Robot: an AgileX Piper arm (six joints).
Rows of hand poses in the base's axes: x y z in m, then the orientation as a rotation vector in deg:
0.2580 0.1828 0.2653 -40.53 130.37 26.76
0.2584 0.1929 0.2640 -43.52 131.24 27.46
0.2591 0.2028 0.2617 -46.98 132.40 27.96
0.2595 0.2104 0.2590 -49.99 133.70 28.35
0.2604 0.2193 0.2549 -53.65 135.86 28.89
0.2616 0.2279 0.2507 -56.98 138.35 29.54
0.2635 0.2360 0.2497 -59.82 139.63 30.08
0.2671 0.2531 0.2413 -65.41 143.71 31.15
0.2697 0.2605 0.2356 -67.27 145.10 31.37
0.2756 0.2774 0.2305 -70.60 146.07 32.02
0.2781 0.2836 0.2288 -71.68 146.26 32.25
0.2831 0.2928 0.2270 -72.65 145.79 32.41
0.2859 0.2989 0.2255 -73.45 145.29 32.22
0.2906 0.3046 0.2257 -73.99 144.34 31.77
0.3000 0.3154 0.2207 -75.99 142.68 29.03
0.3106 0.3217 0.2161 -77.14 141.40 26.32
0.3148 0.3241 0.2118 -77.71 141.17 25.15
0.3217 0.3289 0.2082 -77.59 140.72 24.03
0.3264 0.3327 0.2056 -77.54 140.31 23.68
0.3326 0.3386 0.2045 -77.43 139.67 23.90
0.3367 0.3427 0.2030 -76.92 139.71 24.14
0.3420 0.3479 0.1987 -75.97 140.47 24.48
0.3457 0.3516 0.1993 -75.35 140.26 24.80
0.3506 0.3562 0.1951 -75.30 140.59 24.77
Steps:
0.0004 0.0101 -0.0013 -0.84 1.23 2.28
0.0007 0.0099 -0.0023 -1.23 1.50 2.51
0.0004 0.0076 -0.0027 -1.21 1.59 2.11
0.0009 0.0089 -0.0041 -1.65 2.52 2.49
0.0012 0.0086 -0.0042 -1.62 2.85 2.20
0.0019 0.0081 -0.0010 -1.04 1.73 1.94
0.0036 0.0171 -0.0084 -2.73 4.81 3.54
0.0026 0.0074 -0.0057 -1.00 1.59 1.13
0.0059 0.0169 -0.0051 -0.96 1.75 2.22
0.0025 0.0062 -0.0017 -0.24 0.49 0.73
0.0050 0.0092 -0.0018 0.06 -0.09 0.74
0.0028 0.0061 -0.0015 -0.06 -0.30 0.59
0.0047 0.0057 0.0002 0.09 -0.83 0.45
0.0094 0.0108 -0.0050 -1.17 -2.08 1.28
0.0106 0.0063 -0.0046 -1.14 -1.93 0.67
0.0042 0.0024 -0.0043 -0.68 -0.55 0.28
0.0069 0.0048 -0.0036 -0.34 -0.88 -0.12
0.0047 0.0038 -0.0026 0.02 -0.49 0.01
0.0062 0.0059 -0.0011 0.45 -0.43 0.10
0.0041 0.0041 -0.0015 0.27 0.00 -0.31
0.0053 0.0052 -0.0043 0.12 0.50 -0.75
0.0037 0.0037 0.0006 0.46 -0.18 -0.33
0.0049 0.0046 -0.0042 -0.15 0.23 -0.10

